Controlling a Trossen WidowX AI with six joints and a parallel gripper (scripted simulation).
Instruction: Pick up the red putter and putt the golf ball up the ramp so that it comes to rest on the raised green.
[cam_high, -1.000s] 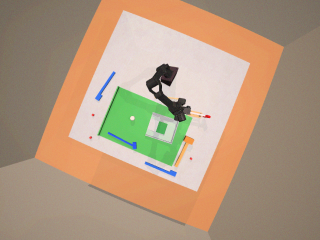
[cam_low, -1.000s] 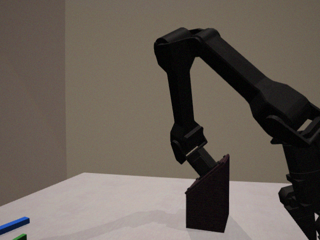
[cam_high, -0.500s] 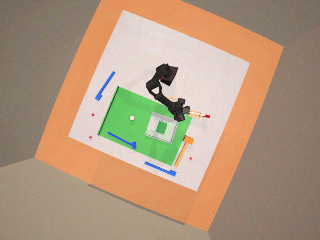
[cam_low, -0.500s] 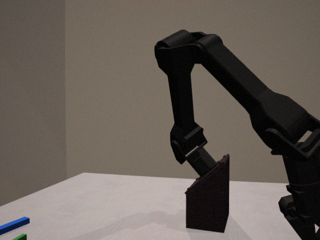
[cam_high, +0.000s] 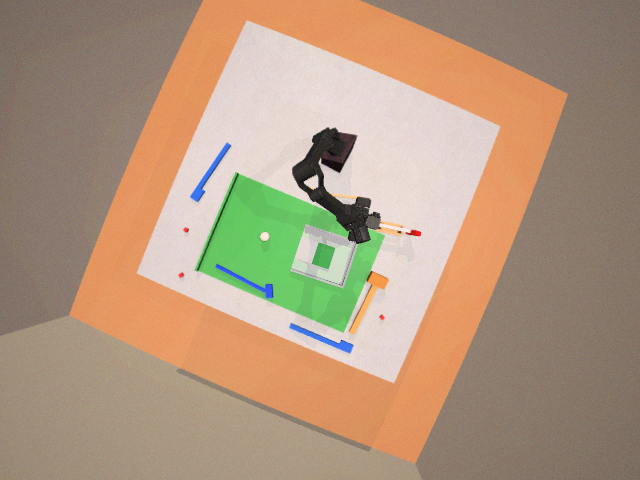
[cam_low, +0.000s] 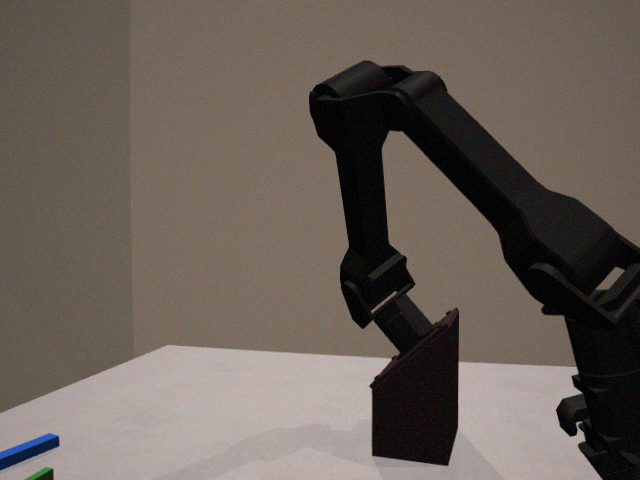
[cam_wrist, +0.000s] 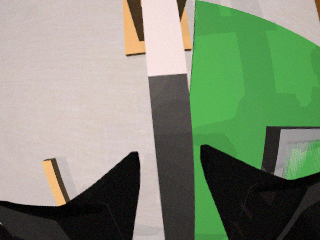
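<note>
The red putter lies 110 mm to the left of my gripper tip, 30 mm behind it and 30 mm above it. Round my gripper tip: green mat: 260 mm ahead, 240 mm to the right, 30 mm below; white golf ball: 370 mm to the right, 230 mm ahead; orange stand: 130 mm to the left, 30 mm behind.
</note>
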